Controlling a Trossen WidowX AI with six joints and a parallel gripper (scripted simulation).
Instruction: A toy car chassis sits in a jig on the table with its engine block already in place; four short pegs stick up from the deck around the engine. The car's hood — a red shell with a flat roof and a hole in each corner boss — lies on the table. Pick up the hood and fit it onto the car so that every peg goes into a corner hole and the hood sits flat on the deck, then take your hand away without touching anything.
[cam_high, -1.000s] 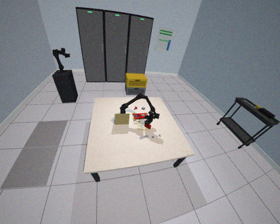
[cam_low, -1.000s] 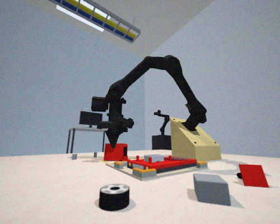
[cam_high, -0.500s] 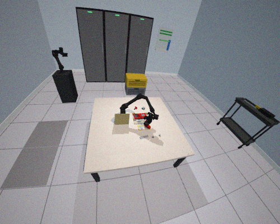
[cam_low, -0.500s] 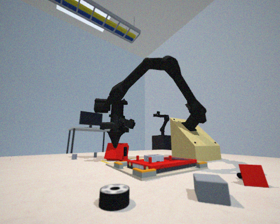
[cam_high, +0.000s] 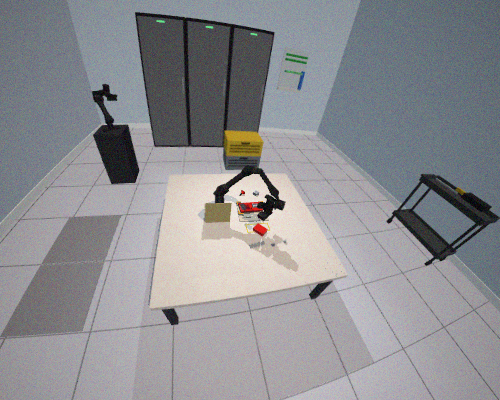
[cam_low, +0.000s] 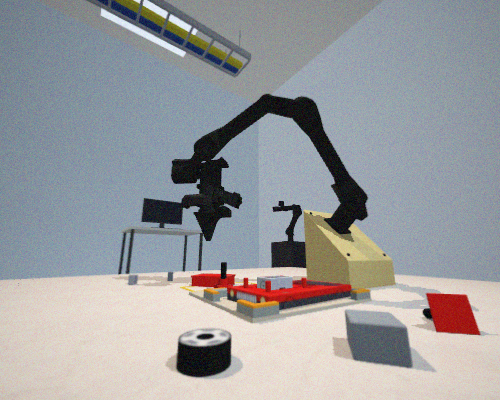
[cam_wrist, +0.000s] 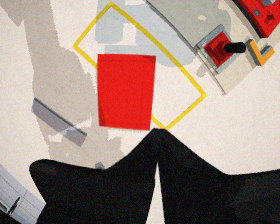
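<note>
The red hood lies 30 mm behind my gripper tip, 20 mm to the right of it and 90 mm below it. From my gripper tip the other things lie so: jig: 30 mm behind, 210 mm to the left, 100 mm below; then grey engine block: 240 mm to the left, 90 mm below; then black wheel: 190 mm ahead, 360 mm to the left, 100 mm below.
</note>
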